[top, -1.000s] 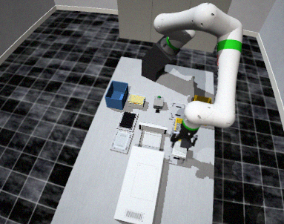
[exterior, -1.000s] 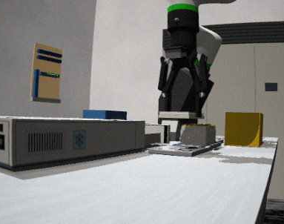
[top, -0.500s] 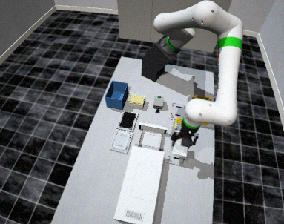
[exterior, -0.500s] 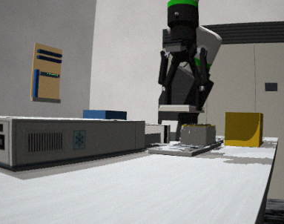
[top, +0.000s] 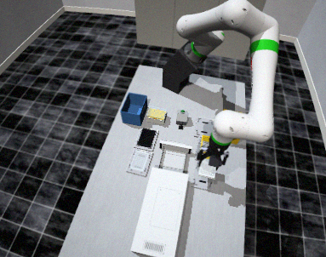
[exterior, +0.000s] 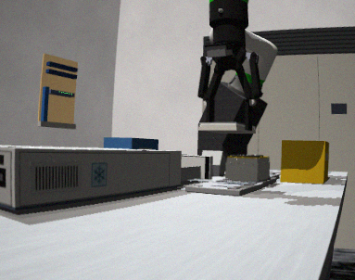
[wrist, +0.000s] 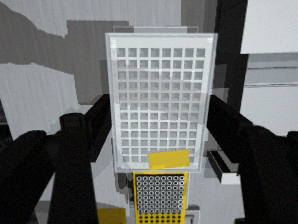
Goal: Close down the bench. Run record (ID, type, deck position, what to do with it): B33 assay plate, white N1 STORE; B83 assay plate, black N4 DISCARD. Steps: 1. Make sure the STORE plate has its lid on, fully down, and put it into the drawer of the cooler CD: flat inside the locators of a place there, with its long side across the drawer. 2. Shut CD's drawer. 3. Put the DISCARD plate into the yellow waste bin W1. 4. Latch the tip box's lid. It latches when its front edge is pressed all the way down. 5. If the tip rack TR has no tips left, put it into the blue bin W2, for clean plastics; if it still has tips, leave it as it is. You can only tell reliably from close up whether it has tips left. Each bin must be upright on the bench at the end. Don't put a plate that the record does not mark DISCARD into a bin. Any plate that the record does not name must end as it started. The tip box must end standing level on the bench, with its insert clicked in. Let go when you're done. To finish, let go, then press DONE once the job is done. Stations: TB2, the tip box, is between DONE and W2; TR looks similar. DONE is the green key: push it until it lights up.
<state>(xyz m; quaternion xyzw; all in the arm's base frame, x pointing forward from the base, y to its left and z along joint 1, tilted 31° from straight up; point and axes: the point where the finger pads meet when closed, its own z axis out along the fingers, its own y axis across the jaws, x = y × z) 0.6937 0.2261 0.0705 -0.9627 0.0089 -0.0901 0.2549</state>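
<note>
Right now the cooler drawer is 19 cm to the right of my hand and 12 cm below it. The rest, counted from my hand: clear plate lid (2 cm below); yellow-topped tip holder (18 cm behind, 2 cm to the right, 10 cm below); white plate (2 cm below).
</note>
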